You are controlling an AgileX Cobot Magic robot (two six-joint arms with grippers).
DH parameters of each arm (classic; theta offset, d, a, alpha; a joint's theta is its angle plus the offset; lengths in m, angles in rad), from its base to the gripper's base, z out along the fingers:
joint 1: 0 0.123 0 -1.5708
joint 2: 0.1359 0 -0.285 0
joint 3: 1.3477 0 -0.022 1.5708
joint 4: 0 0.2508 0 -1.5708
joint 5: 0 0 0.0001 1.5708
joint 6: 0 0.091 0 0
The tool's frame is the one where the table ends.
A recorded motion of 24 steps. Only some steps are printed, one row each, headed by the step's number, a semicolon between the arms.
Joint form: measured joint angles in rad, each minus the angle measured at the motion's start. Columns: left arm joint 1, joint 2, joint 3, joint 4, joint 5, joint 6; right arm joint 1, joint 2, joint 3, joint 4, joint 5, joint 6.
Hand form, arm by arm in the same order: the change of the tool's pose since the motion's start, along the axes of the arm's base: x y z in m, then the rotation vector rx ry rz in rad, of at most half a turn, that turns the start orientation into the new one. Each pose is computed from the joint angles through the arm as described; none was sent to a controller.
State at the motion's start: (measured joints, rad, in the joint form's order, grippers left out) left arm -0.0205 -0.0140 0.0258 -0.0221 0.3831 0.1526; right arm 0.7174 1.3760 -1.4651 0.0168 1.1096 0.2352
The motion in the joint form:
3: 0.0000 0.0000 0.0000 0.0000 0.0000 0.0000; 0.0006 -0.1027 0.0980 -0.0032 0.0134 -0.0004
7: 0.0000 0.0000 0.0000 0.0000 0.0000 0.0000; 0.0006 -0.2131 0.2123 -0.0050 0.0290 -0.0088
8: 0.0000 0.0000 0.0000 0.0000 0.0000 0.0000; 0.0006 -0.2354 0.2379 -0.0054 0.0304 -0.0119
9: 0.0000 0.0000 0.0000 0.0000 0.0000 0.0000; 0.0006 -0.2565 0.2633 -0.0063 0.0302 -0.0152
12: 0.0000 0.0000 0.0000 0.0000 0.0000 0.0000; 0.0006 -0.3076 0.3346 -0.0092 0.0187 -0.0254
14: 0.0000 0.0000 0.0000 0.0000 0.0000 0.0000; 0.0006 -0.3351 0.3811 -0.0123 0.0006 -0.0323
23: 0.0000 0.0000 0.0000 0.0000 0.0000 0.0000; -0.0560 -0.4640 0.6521 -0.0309 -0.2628 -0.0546
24: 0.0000 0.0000 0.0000 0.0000 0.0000 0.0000; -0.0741 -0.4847 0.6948 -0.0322 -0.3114 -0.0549
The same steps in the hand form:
3: 0.0000 0.0000 0.0000 0.0000 0.0000 0.0000; -0.0226 -0.0198 -0.0025 -0.0083 0.0043 0.0006
7: 0.0000 0.0000 0.0000 0.0000 0.0000 0.0000; -0.0465 -0.0409 -0.0113 -0.0261 0.0145 0.0073
8: 0.0000 0.0000 0.0000 0.0000 0.0000 0.0000; -0.0512 -0.0450 -0.0141 -0.0308 0.0166 0.0098
9: 0.0000 0.0000 0.0000 0.0000 0.0000 0.0000; -0.0555 -0.0489 -0.0172 -0.0356 0.0178 0.0123
12: 0.0000 0.0000 0.0000 0.0000 0.0000 0.0000; -0.0652 -0.0577 -0.0274 -0.0478 0.0186 0.0201
14: 0.0000 0.0000 0.0000 0.0000 0.0000 0.0000; -0.0697 -0.0620 -0.0350 -0.0536 0.0146 0.0251
23: 0.0000 0.0000 0.0000 0.0000 0.0000 0.0000; -0.0771 -0.0829 -0.0800 -0.0023 -0.0988 -0.0162
24: 0.0000 0.0000 0.0000 0.0000 0.0000 0.0000; -0.0776 -0.0871 -0.0869 0.0120 -0.1207 -0.0341

